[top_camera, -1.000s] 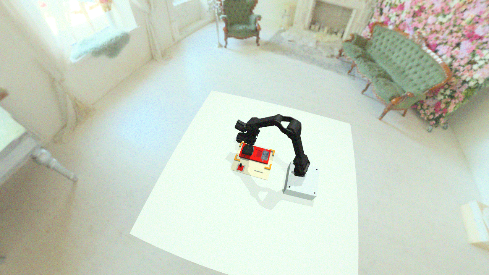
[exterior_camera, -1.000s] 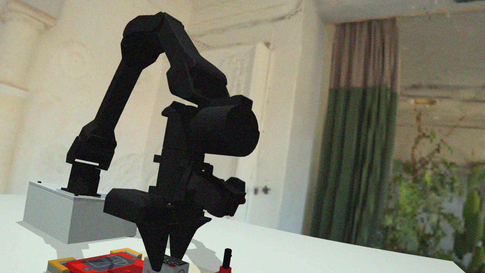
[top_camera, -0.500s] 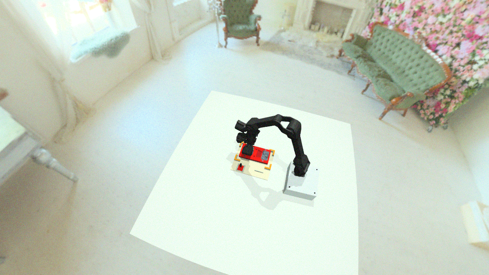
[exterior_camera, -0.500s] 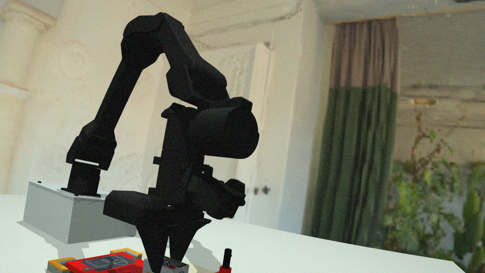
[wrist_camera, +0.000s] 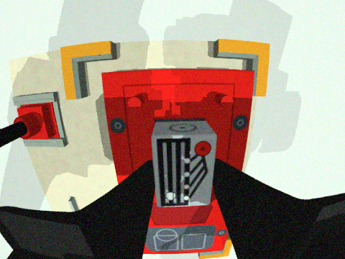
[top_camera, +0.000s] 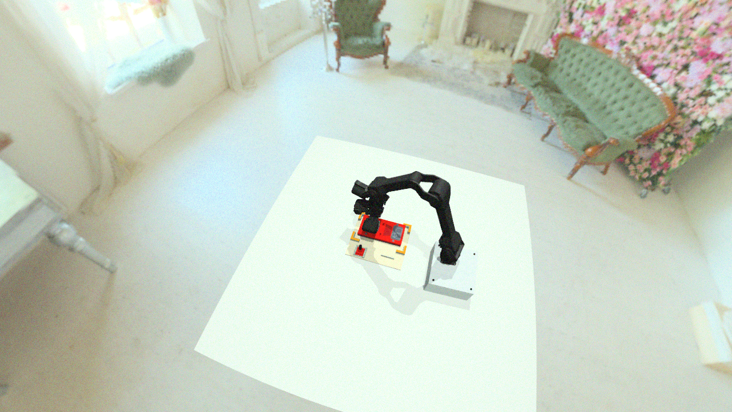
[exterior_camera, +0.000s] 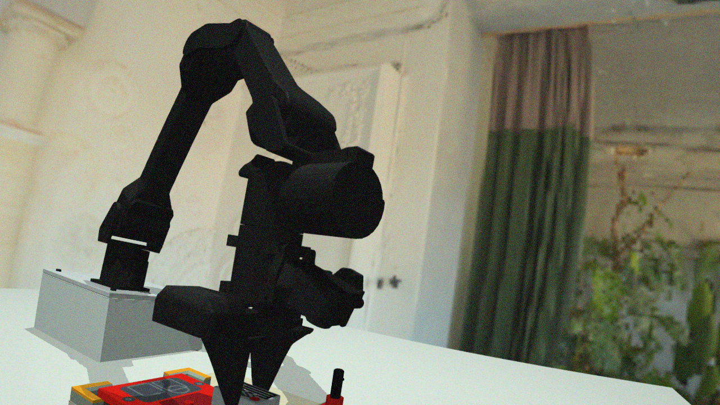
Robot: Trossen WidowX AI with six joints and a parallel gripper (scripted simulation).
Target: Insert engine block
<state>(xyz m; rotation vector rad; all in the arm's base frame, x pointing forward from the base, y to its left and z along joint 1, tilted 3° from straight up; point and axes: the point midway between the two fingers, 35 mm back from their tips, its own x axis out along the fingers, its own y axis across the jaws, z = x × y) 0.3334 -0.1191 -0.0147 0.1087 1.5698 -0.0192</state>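
My gripper tip is now 1 cm above the grey engine block. Also, from my gripper tip: clamp cradle: 3 cm behind, 4 cm to the left, 4 cm below.
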